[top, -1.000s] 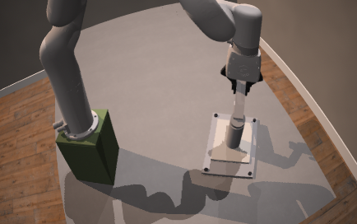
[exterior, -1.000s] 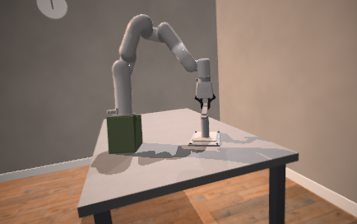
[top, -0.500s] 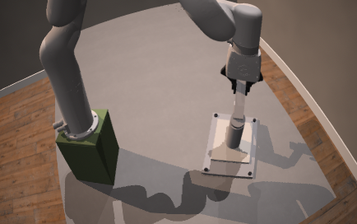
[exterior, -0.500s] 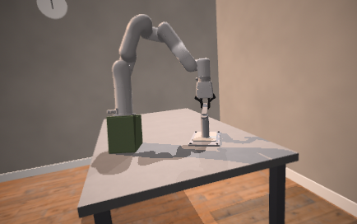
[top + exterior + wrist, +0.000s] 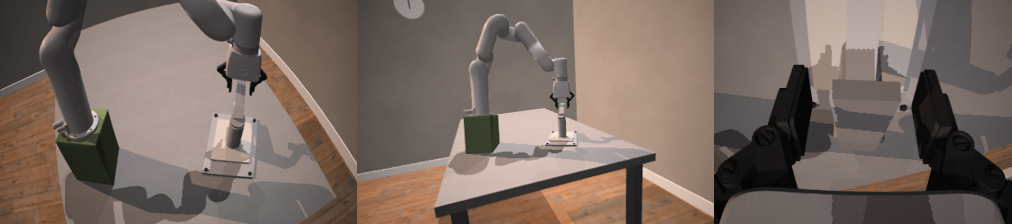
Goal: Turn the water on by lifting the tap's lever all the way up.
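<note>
Right now my hand is 5 cm to the left of the tap lever, 4 cm past it and 3 cm above it.
</note>
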